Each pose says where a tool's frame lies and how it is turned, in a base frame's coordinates. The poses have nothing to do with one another.
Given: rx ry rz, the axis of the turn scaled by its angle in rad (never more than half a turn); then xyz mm.
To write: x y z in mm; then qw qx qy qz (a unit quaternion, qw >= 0). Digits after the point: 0 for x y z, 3 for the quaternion.
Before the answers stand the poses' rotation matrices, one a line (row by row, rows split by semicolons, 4 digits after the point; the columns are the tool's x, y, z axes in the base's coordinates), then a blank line. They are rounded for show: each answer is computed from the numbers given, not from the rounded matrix.
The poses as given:
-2.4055 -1.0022 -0.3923 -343 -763 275
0.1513 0.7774 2.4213 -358 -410 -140
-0.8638 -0.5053 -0.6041 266 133 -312
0.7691 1.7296 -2.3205 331 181 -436
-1.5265 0.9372 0.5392 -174 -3 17
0.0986 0.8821 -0.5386 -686 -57 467
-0.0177 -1.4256 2.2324 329 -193 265
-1.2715 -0.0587 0.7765 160 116 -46
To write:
0.6873 0.7229 0.0703; 0.5785 -0.6034 0.5488; 0.4391 -0.3365 -0.8330
-0.8222 -0.4989 0.2740; 0.5651 -0.6584 0.4971; -0.0676 0.5636 0.8233
0.7236 0.6701 -0.1653; -0.2811 0.5049 0.8161; 0.6304 -0.5441 0.5537
-0.8580 0.4085 -0.3113; 0.1816 -0.3256 -0.9279; -0.4805 -0.8527 0.2052
0.5672 -0.8050 0.1740; -0.2542 0.0298 0.9667; -0.7833 -0.5926 -0.1877
0.5122 0.4866 0.7077; -0.4072 0.8631 -0.2988; -0.7562 -0.1351 0.6402
-0.8809 -0.3919 -0.2652; 0.4055 -0.3362 -0.8501; 0.2440 -0.8564 0.4551
0.7490 -0.4882 -0.4480; 0.5500 0.0811 0.8312; -0.3695 -0.8689 0.3293

-343 -763 275 0.250 -0.884 -0.368 -0.144
-358 -410 -140 0.293 0.057 0.292 0.909
266 133 -312 0.834 -0.408 -0.239 -0.285
331 181 -436 0.073 0.256 0.576 -0.773
-174 -3 17 0.594 -0.657 0.403 0.232
-686 -57 467 0.868 0.047 0.422 -0.257
329 -193 265 0.244 -0.006 -0.522 0.817
160 116 -46 0.735 -0.578 -0.027 0.353

